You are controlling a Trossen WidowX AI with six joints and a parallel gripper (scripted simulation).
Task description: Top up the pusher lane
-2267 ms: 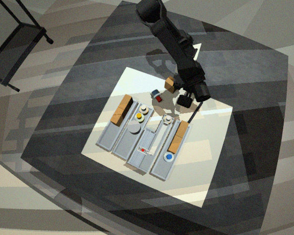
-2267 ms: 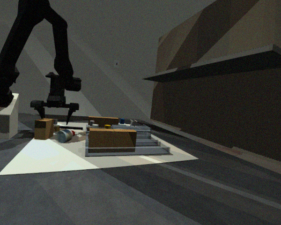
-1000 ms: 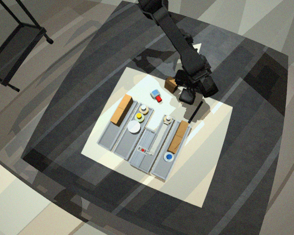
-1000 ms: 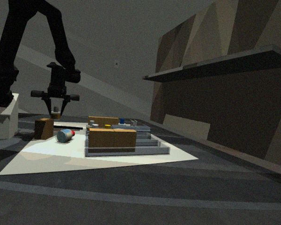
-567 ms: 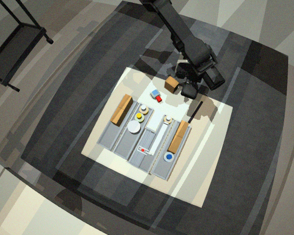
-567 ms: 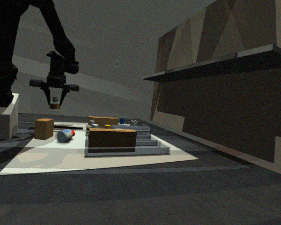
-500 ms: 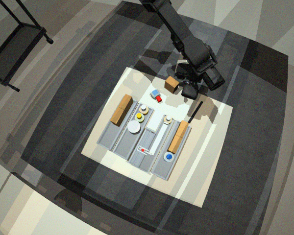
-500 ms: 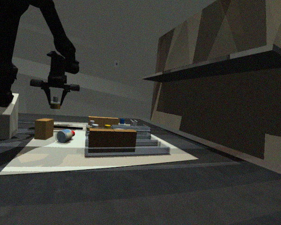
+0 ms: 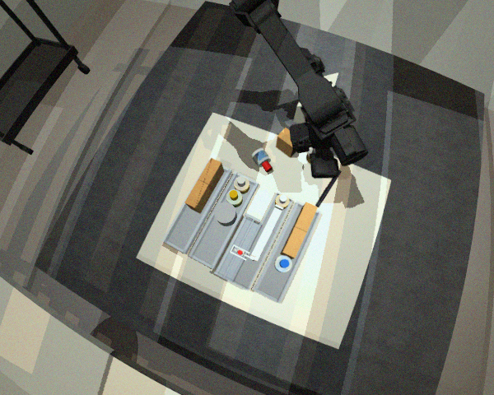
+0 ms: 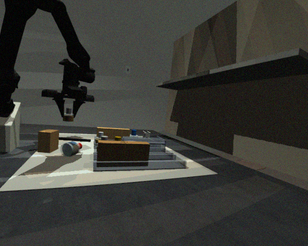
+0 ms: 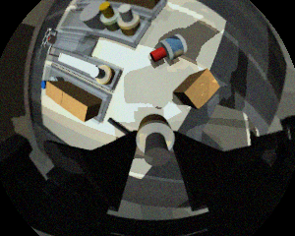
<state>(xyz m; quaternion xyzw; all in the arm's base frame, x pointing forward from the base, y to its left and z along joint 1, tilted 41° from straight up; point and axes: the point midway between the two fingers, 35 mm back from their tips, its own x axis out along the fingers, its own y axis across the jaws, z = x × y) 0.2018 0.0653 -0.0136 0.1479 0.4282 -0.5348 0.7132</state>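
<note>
Right now my gripper tip is 5 cm past the brown box, 9 cm to the left of it and 8 cm above it. The rest, counted from my gripper tip: sprung lane 28 cm ahead, 6 cm to the right, 10 cm below; red mark 32 cm ahead, 7 cm to the right, 4 cm below; black rod 2 cm ahead, 8 cm to the left, 11 cm below.
</note>
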